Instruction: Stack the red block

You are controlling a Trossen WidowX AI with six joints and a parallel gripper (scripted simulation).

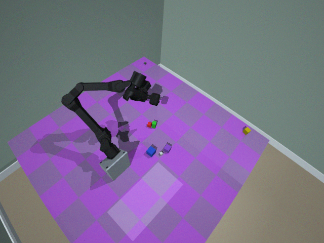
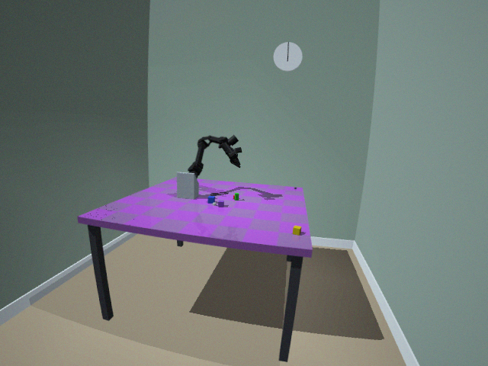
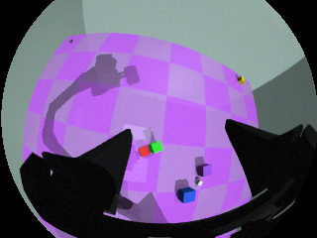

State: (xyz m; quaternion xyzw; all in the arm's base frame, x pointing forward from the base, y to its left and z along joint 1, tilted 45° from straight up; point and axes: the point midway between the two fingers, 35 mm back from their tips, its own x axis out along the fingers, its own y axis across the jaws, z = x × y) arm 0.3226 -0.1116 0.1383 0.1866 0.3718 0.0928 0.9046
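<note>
Right now the red block is 30 mm behind my gripper tip and 240 mm below it. Round my gripper tip: blue block (180 mm behind, 130 mm to the right, 230 mm below); then small white block (150 mm behind, 180 mm to the right, 240 mm below); then purple block (100 mm behind, 200 mm to the right, 230 mm below).
</note>
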